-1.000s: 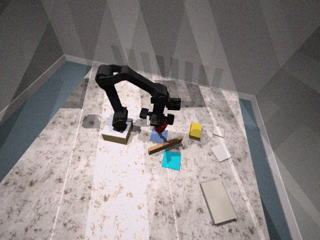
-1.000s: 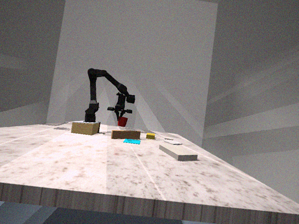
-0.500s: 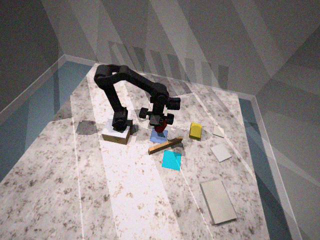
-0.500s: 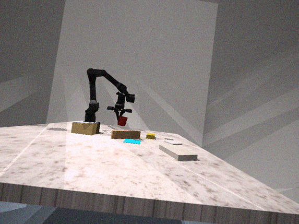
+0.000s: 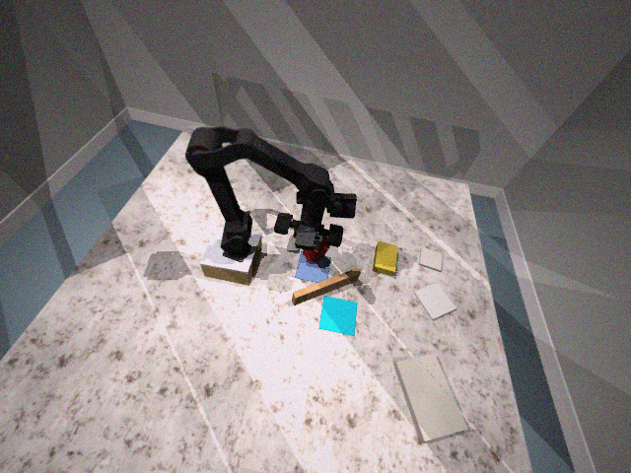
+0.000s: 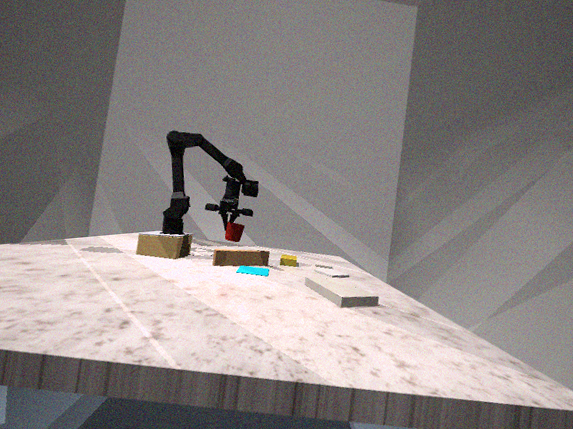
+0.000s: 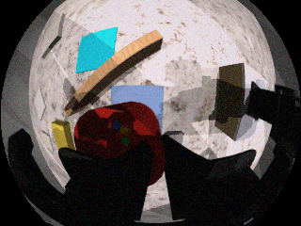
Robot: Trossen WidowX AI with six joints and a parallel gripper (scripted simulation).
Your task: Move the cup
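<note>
Now: gripper tip 16 cm short of the cyan pad, 11 cm to the left of it and 13 cm above it. Round my gripper tip: wooden bar: 10 cm ahead, 5 cm to the right, 10 cm below; red cup: 3 cm ahead; blue pad: 4 cm ahead, 1 cm to the left, 13 cm below.
</note>
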